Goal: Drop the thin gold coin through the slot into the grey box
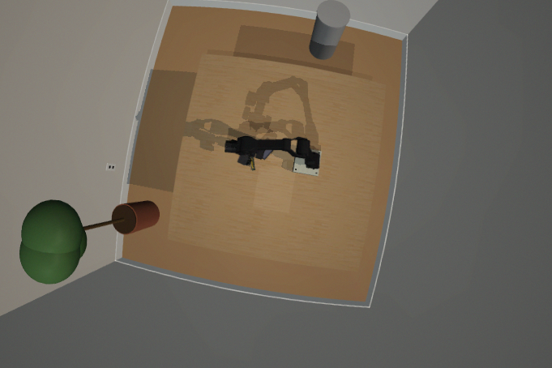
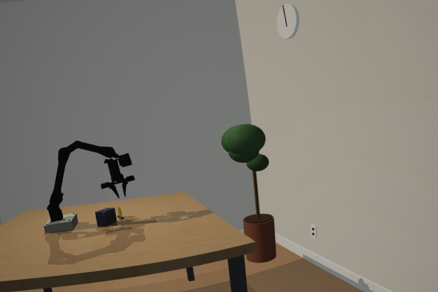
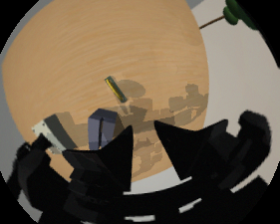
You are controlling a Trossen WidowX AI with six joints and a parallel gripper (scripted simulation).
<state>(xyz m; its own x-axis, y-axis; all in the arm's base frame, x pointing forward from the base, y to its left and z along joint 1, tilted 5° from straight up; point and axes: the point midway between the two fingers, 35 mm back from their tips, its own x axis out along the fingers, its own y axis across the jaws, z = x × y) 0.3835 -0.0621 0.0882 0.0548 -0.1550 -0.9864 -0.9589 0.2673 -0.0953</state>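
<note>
Now: the gold coin 9 cm below my gripper tip, 6 cm to the left of it and 2 cm behind it.
</note>
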